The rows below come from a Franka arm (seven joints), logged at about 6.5 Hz.
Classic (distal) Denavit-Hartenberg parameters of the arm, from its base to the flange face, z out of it. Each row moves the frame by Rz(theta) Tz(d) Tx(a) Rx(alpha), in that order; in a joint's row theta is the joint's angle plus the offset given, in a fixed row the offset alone. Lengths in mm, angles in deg.
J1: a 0, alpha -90, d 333, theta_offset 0
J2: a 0, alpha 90, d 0, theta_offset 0
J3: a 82.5, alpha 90, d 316, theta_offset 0
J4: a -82.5, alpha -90, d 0, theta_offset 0
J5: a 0, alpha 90, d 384, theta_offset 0
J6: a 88, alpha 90, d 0, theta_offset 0
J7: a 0, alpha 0, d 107, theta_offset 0
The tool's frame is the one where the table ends.
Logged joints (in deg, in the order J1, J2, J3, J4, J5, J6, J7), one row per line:
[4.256, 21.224, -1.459, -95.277, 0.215, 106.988, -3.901]
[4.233, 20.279, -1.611, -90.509, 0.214, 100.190, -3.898]
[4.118, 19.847, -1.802, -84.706, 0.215, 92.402, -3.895]
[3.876, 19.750, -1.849, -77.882, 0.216, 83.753, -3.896]
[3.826, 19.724, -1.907, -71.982, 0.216, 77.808, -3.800]
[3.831, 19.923, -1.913, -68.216, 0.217, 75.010, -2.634]
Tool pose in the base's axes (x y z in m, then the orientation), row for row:
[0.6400, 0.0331, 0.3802, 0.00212, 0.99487, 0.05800, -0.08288]
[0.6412, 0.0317, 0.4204, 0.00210, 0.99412, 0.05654, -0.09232]
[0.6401, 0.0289, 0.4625, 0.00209, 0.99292, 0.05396, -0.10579]
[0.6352, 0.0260, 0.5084, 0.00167, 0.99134, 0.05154, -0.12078]
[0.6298, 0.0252, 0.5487, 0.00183, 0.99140, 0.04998, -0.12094]
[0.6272, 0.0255, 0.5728, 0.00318, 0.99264, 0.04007, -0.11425]
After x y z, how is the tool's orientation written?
As a quaternion, w x y z.
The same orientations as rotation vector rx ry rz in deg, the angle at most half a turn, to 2 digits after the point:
[178.83, 10.43, -14.90]
[178.70, 10.16, -16.60]
[178.49, 9.70, -19.02]
[178.25, 9.27, -21.72]
[178.24, 8.99, -21.74]
[178.31, 7.20, -20.52]

